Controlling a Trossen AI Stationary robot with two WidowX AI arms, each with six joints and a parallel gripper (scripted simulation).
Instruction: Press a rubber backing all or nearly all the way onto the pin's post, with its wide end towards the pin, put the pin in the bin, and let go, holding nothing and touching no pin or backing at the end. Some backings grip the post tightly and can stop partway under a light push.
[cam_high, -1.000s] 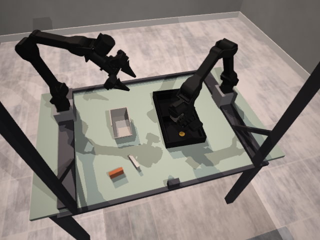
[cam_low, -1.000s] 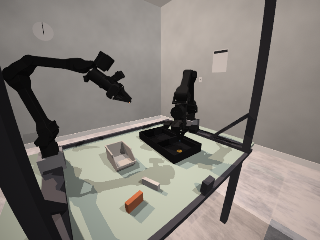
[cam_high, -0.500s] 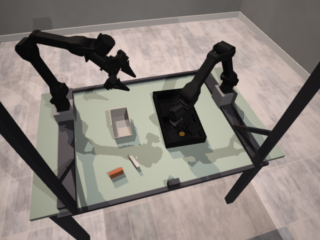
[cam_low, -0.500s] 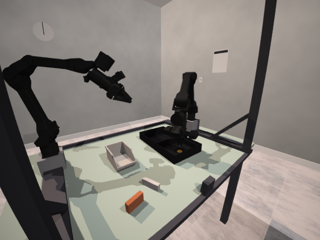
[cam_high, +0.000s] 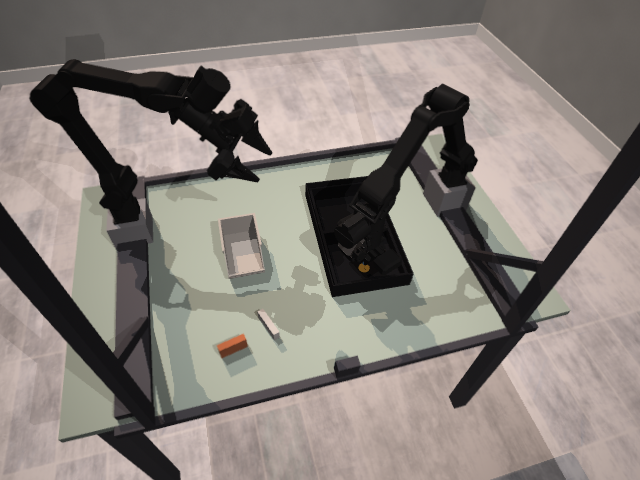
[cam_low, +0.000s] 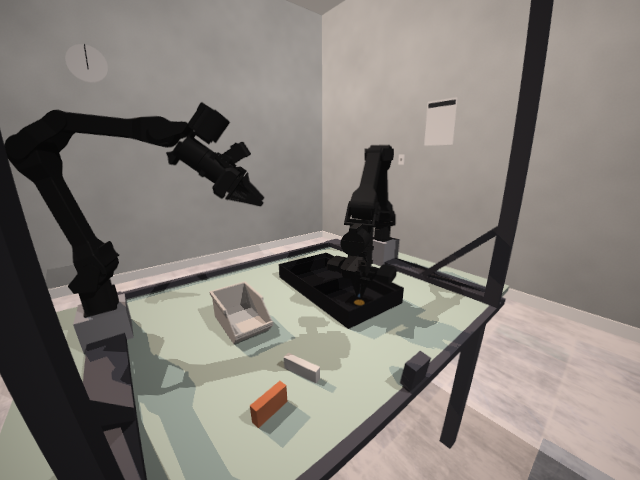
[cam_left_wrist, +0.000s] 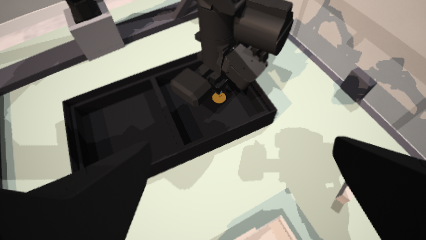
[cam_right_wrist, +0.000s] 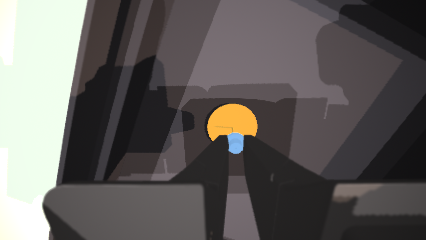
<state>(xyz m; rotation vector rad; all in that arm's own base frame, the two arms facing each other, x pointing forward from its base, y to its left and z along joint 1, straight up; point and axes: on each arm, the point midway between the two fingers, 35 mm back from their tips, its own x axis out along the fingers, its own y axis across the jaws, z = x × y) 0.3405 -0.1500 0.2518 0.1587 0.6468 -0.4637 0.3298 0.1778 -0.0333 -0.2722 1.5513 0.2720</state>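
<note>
My right gripper is now 50 mm above the pin. Also, from my right hand: black two-compartment tray: 120 mm ahead, 40 mm below; then orange block: 350 mm to the left, 180 mm behind, 40 mm below; then bin: 310 mm to the left, 90 mm ahead, 20 mm below.
</note>
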